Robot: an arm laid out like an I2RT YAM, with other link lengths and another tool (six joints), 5 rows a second.
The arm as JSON. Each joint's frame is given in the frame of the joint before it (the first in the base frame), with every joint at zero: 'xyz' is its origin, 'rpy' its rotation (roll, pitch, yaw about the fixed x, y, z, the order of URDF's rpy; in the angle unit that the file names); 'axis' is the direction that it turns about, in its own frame. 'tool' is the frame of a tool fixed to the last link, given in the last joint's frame.
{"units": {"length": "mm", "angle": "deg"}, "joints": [
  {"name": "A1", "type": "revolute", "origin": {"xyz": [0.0, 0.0, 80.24], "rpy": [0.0, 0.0, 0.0]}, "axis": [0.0, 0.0, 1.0]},
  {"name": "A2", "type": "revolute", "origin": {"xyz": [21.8, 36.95, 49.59], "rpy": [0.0, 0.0, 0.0]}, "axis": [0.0, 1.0, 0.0]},
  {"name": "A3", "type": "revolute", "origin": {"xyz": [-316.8, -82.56, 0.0], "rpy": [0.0, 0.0, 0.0]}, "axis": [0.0, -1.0, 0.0]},
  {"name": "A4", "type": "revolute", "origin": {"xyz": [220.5, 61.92, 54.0], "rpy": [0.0, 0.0, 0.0]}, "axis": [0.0, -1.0, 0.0]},
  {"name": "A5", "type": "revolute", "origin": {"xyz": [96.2, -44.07, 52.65], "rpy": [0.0, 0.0, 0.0]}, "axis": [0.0, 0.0, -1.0]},
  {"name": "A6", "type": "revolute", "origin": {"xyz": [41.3, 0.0, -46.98], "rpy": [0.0, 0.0, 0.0]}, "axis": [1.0, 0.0, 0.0]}
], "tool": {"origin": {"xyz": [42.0, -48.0, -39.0], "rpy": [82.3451, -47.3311, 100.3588]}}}
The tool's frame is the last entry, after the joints.
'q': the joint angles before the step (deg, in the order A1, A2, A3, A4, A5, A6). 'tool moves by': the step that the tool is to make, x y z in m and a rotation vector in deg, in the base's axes. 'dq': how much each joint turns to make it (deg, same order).
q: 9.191 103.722 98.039 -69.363 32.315 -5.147
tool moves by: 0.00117 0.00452 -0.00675 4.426 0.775 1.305
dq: 0.088 0.000 0.000 -0.044 -4.655 -0.021
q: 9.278 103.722 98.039 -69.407 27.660 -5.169
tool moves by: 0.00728 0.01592 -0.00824 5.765 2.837 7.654
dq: 1.640 0.000 -0.001 0.089 -7.519 -4.612
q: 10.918 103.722 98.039 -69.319 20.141 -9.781
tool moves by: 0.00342 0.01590 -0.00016 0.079 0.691 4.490
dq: 2.534 0.000 0.001 0.000 -0.722 -1.946
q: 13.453 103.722 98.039 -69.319 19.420 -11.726
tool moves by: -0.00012 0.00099 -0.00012 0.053 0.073 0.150
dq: 0.154 0.001 0.001 -0.066 -0.065 0.022
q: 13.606 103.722 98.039 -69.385 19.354 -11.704
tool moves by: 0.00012 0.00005 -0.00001 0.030 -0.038 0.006
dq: 0.000 0.000 0.001 0.043 -0.021 -0.001
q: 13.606 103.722 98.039 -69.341 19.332 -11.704
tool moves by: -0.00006 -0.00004 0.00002 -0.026 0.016 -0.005
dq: 0.000 0.000 -0.001 -0.020 0.022 -0.001
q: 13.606 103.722 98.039 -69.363 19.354 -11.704
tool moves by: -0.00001 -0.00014 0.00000 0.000 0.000 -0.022
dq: -0.023 0.000 0.000 0.000 0.000 -0.001
